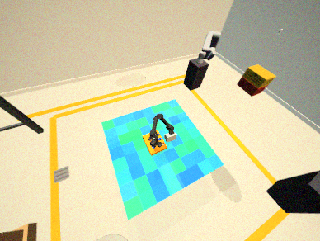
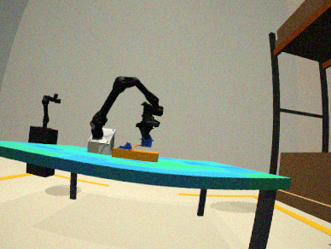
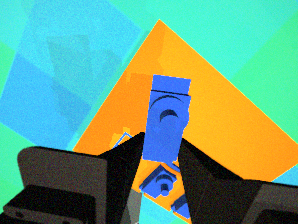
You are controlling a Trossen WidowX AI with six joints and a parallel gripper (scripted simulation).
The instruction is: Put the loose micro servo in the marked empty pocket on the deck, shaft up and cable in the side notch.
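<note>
The orange robot deck is 10 mm ahead of my gripper tip, 70 mm to the right of it and 100 mm below it.
</note>
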